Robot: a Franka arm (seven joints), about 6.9 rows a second.
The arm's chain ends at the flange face. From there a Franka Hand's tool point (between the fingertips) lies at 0.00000 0.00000 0.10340 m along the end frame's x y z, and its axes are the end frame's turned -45 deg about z.
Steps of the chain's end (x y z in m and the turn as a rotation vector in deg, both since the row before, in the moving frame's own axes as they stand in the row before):
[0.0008 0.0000 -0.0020 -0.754 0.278 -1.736]
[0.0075 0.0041 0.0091 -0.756 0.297 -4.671]
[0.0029 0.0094 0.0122 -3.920 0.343 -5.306]
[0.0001 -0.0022 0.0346 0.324 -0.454 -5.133]
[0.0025 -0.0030 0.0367 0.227 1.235 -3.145]
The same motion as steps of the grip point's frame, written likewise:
[0.0000 0.0019 -0.0020 -0.730 -0.337 -1.736]
[0.0019 0.0096 0.0091 -0.745 -0.325 -4.671]
[-0.0089 0.0143 0.0120 -3.014 -2.529 -5.306]
[0.0014 -0.0025 0.0346 0.550 -0.092 -5.133]
[0.0058 0.0009 0.0367 -0.713 1.034 -3.145]

